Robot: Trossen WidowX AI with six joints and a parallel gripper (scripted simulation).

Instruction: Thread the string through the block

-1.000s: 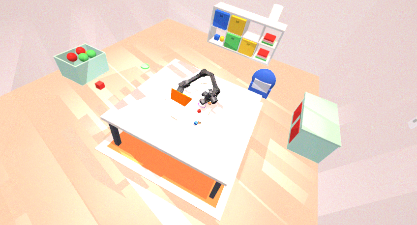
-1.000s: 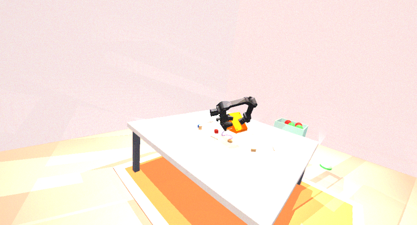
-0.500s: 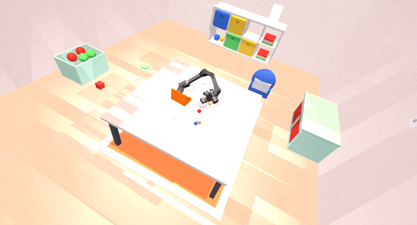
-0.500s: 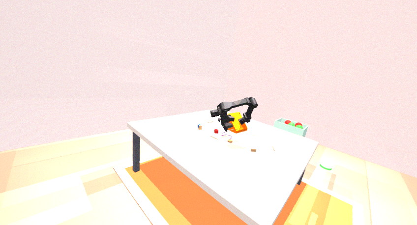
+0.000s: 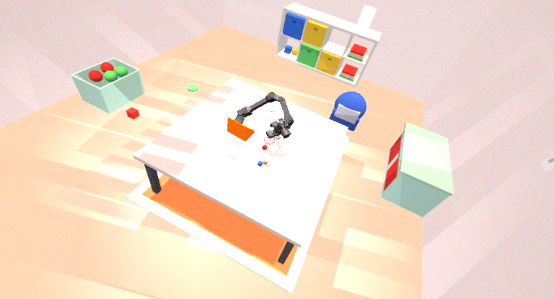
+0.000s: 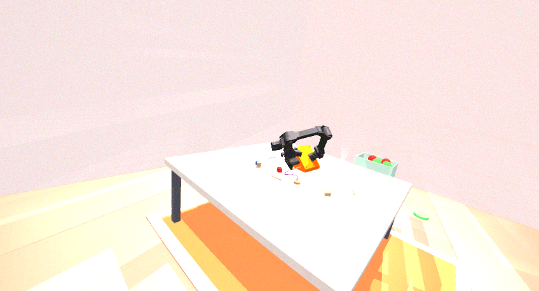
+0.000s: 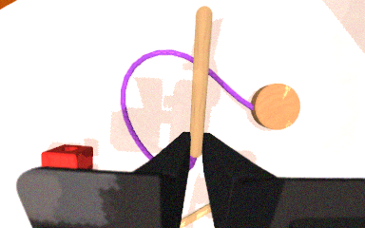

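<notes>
My gripper tip is now 80 mm short of the wooden stick, 70 mm to the left of it and 60 mm above it. Round my gripper tip: short wooden cylinder: 40 mm ahead, 250 mm to the right, 40 mm below; round wooden button: 20 mm ahead, 70 mm to the left, 50 mm below; red cube: 30 mm behind, 110 mm to the right, 50 mm below.
</notes>
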